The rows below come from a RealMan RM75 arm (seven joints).
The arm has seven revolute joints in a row. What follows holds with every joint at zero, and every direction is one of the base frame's.
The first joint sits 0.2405 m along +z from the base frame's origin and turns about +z.
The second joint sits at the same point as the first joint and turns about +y.
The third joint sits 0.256 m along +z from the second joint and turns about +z.
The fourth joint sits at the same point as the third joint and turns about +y.
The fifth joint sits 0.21 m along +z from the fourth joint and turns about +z.
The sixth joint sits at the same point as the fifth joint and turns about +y.
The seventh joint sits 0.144 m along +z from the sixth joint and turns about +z.
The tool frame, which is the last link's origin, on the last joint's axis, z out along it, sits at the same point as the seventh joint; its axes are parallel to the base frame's.
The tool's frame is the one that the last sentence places.
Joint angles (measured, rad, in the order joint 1, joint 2, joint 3, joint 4, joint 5, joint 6, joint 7), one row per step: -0.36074, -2.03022, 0.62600, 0.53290, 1.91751, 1.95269, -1.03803; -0.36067, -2.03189, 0.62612, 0.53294, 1.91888, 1.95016, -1.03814; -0.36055, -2.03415, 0.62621, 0.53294, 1.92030, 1.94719, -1.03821; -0.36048, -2.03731, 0.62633, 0.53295, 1.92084, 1.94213, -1.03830; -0.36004, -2.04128, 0.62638, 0.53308, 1.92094, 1.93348, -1.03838; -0.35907, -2.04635, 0.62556, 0.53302, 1.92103, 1.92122, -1.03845; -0.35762, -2.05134, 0.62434, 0.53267, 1.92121, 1.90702, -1.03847; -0.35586, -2.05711, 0.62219, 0.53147, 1.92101, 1.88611, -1.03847; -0.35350, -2.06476, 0.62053, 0.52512, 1.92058, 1.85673, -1.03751; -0.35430, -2.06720, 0.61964, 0.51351, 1.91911, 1.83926, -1.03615; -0.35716, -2.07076, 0.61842, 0.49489, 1.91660, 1.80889, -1.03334; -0.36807, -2.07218, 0.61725, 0.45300, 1.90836, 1.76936, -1.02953; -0.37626, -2.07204, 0.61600, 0.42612, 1.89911, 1.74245, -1.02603; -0.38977, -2.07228, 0.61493, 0.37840, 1.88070, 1.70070, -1.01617; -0.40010, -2.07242, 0.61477, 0.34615, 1.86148, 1.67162, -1.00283
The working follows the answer.
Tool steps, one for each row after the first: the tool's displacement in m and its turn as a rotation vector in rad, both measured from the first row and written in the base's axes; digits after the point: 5 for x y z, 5 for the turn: 0.00003, 0.00001, -0.00082, -0.00062, 0.00090, 0.00163; 0.00013, -0.00001, -0.00188, -0.00125, 0.00152, 0.00358; 0.00032, 0.00022, -0.00327, -0.00054, 0.00208, 0.00679; 0.00030, 0.00071, -0.00504, 0.00203, 0.00392, 0.01257; 0.00004, 0.00137, -0.00728, 0.00653, 0.00658, 0.02162; -0.00055, 0.00209, -0.00956, 0.01204, 0.01031, 0.03269; -0.00169, 0.00335, -0.01236, 0.02093, 0.01646, 0.04917; -0.00339, 0.00459, -0.01690, 0.03034, 0.02321, 0.07338; -0.00433, 0.00539, -0.01988, 0.03345, 0.02371, 0.08908; -0.00576, 0.00729, -0.02466, 0.03956, 0.02675, 0.11368; -0.00635, 0.01040, -0.03202, 0.04099, 0.02030, 0.14797; -0.00662, 0.01321, -0.03606, 0.04630, 0.01625, 0.17004; -0.00650, 0.01709, -0.04324, 0.05437, 0.00610, 0.20440; -0.00589, 0.02053, -0.04762, 0.06788, -0.00128, 0.22403
Tool pose at each row, in the base's axes (x y z in m, rotation vector in rad; rounded; the steps above come from the unrounded poses): -0.28568, 0.24186, 0.02032, -2.76376, -0.33988, -1.09680; -0.28564, 0.24187, 0.01950, -2.76394, -0.34235, -1.09524; -0.28554, 0.24186, 0.01845, -2.76385, -0.34530, -1.09398; -0.28536, 0.24208, 0.01705, -2.76197, -0.34909, -1.09235; -0.28538, 0.24257, 0.01528, -2.75782, -0.35496, -1.08808; -0.28564, 0.24324, 0.01305, -2.75080, -0.36384, -1.08162; -0.28623, 0.24396, 0.01076, -2.74236, -0.37455, -1.07307; -0.28737, 0.24521, 0.00796, -2.72937, -0.38986, -1.05943; -0.28906, 0.24646, 0.00342, -2.71223, -0.41470, -1.04307; -0.29001, 0.24725, 0.00044, -2.70186, -0.43309, -1.03822; -0.29144, 0.24916, -0.00434, -2.68532, -0.46055, -1.02728; -0.29203, 0.25226, -0.01169, -2.66319, -0.50444, -1.02752; -0.29230, 0.25508, -0.01574, -2.64504, -0.52947, -1.02686; -0.29218, 0.25895, -0.02292, -2.61489, -0.56858, -1.03087; -0.29157, 0.26240, -0.02730, -2.58950, -0.58479, -1.03407

